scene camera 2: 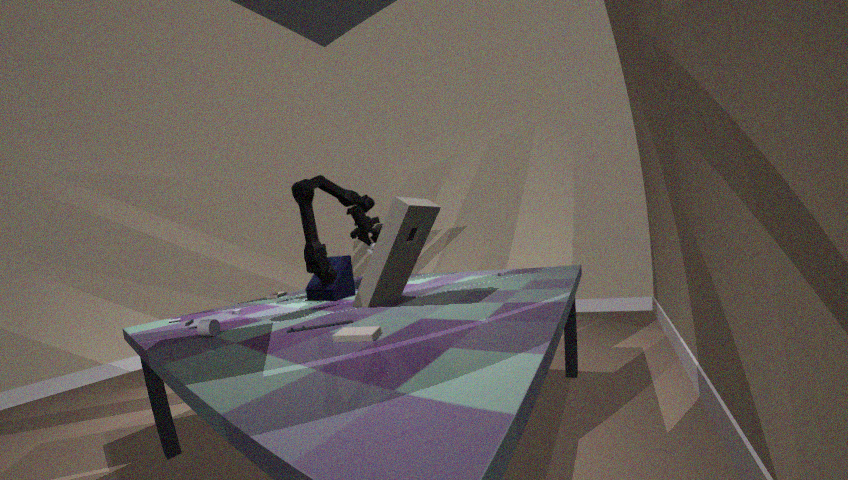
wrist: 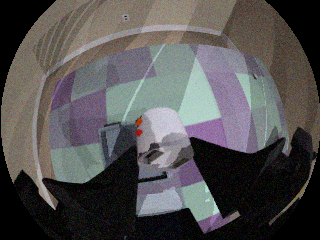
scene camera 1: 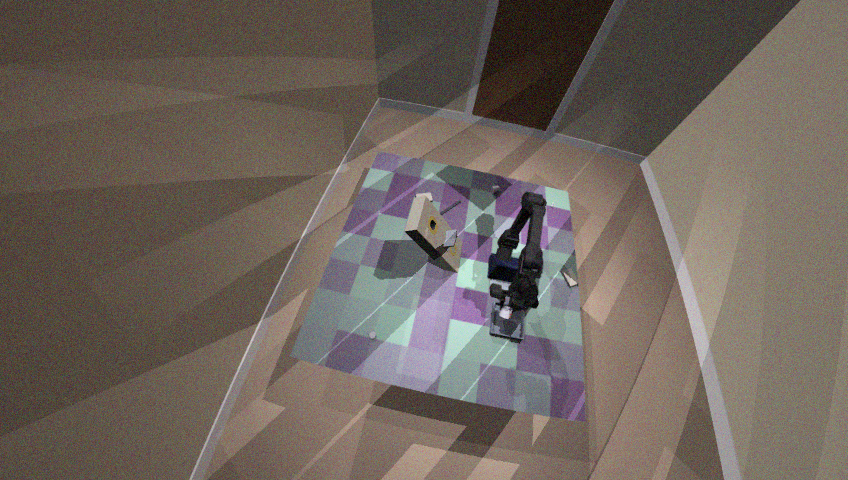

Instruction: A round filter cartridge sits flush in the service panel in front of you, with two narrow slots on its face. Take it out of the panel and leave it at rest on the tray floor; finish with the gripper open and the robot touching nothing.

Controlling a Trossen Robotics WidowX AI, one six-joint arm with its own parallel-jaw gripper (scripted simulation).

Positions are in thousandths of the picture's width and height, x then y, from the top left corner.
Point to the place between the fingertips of my gripper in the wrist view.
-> At 511, 610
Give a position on a round filter cartridge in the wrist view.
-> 511, 602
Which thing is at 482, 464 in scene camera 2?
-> A beige service panel.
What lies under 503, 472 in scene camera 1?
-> A beige service panel.
